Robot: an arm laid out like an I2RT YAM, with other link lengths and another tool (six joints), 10 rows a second.
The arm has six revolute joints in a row. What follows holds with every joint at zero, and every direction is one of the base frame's.
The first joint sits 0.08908 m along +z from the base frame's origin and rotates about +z.
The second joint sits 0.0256 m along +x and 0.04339 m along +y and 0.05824 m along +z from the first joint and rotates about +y.
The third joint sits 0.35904 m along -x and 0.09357 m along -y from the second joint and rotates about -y.
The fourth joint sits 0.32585 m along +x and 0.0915 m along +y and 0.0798 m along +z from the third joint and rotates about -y.
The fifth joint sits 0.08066 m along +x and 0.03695 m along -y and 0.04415 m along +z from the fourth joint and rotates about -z.
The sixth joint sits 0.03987 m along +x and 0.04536 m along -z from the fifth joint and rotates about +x.
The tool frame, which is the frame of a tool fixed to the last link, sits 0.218 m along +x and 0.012 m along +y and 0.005 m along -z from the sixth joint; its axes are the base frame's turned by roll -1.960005, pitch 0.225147 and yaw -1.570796 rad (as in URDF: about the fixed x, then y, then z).
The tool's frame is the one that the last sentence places.
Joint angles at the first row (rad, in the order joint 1, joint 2, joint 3, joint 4, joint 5, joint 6):
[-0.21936 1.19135 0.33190 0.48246 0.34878 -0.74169]
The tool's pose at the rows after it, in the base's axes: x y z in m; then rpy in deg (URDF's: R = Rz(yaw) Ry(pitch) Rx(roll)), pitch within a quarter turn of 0, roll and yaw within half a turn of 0:
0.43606, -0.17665, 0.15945, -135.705, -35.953, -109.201
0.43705, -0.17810, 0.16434, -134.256, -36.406, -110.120
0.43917, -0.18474, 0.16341, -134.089, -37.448, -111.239
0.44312, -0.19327, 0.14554, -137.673, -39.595, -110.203
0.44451, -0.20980, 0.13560, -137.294, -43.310, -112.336
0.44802, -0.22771, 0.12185, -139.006, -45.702, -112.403
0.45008, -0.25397, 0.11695, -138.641, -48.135, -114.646
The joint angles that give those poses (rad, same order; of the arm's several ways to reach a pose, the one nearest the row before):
[-0.21784 1.18933 0.31913 0.52137 0.34586 -0.77128]
[-0.21781 1.19136 0.31256 0.55266 0.35037 -0.78131]
[-0.21934 1.22107 0.31759 0.58168 0.37161 -0.79436]
[-0.21946 1.29409 0.33890 0.58832 0.40133 -0.81742]
[-0.22923 1.38498 0.32850 0.70879 0.44564 -0.87523]
[-0.25966 1.47185 0.34368 0.77195 0.45102 -0.91820]
[-0.30670 1.55263 0.36249 0.85441 0.45368 -0.96756]

